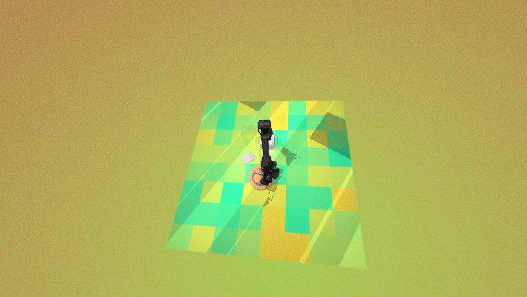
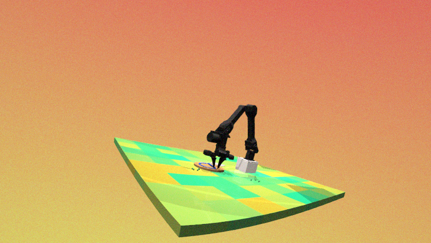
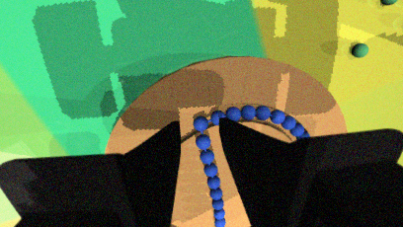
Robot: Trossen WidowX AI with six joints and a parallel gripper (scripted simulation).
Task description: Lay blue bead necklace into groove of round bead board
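Right now the round bead board is 60 mm to the right of my gripper tip and 10 mm below it. Also, from my gripper tip: flat grey piece: 180 mm behind, 170 mm to the right, 20 mm below.
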